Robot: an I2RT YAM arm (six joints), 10 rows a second.
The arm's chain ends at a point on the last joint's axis. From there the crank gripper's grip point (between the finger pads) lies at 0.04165 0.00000 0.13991 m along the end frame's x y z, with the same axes.
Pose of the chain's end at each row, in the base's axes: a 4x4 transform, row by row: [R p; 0 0 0 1], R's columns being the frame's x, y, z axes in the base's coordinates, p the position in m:
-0.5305, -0.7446, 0.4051, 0.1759; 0.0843, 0.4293, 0.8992, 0.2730; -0.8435, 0.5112, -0.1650, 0.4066; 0, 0, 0, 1
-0.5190, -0.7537, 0.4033, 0.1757; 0.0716, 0.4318, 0.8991, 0.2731; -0.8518, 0.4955, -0.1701, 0.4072; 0, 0, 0, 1
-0.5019, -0.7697, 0.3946, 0.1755; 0.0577, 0.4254, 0.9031, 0.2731; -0.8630, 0.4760, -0.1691, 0.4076; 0, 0, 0, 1
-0.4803, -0.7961, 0.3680, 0.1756; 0.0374, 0.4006, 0.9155, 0.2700; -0.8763, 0.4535, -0.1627, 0.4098; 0, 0, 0, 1
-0.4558, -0.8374, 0.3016, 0.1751; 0.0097, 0.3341, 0.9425, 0.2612; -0.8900, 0.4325, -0.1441, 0.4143; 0, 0, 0, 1
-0.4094, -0.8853, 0.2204, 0.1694; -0.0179, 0.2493, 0.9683, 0.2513; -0.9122, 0.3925, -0.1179, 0.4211; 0, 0, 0, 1
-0.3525, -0.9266, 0.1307, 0.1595; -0.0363, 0.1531, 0.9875, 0.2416; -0.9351, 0.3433, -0.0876, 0.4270; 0, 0, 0, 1
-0.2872, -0.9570, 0.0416, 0.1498; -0.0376, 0.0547, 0.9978, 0.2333; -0.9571, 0.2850, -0.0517, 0.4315; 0, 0, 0, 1
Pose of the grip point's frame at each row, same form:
-0.5305, -0.7446, 0.4051, 0.2105; 0.0843, 0.4293, 0.8992, 0.4023; -0.8435, 0.5112, -0.1650, 0.3484; 0, 0, 0, 1
-0.5190, -0.7537, 0.4033, 0.2105; 0.0716, 0.4318, 0.8991, 0.4019; -0.8518, 0.4955, -0.1701, 0.3479; 0, 0, 0, 1
-0.5019, -0.7697, 0.3946, 0.2098; 0.0577, 0.4254, 0.9031, 0.4019; -0.8630, 0.4760, -0.1691, 0.3480; 0, 0, 0, 1
-0.4803, -0.7961, 0.3680, 0.2071; 0.0374, 0.4006, 0.9155, 0.3996; -0.8763, 0.4535, -0.1627, 0.3505; 0, 0, 0, 1
-0.4558, -0.8374, 0.3016, 0.1983; 0.0097, 0.3341, 0.9425, 0.3935; -0.8900, 0.4325, -0.1441, 0.3571; 0, 0, 0, 1
-0.4094, -0.8853, 0.2204, 0.1832; -0.0179, 0.2493, 0.9683, 0.3860; -0.9122, 0.3925, -0.1179, 0.3666; 0, 0, 0, 1
-0.3525, -0.9266, 0.1307, 0.1631; -0.0363, 0.1531, 0.9875, 0.3782; -0.9351, 0.3433, -0.0876, 0.3758; 0, 0, 0, 1
-0.2872, -0.9570, 0.0416, 0.1437; -0.0376, 0.0547, 0.9978, 0.3713; -0.9571, 0.2850, -0.0517, 0.3844; 0, 0, 0, 1

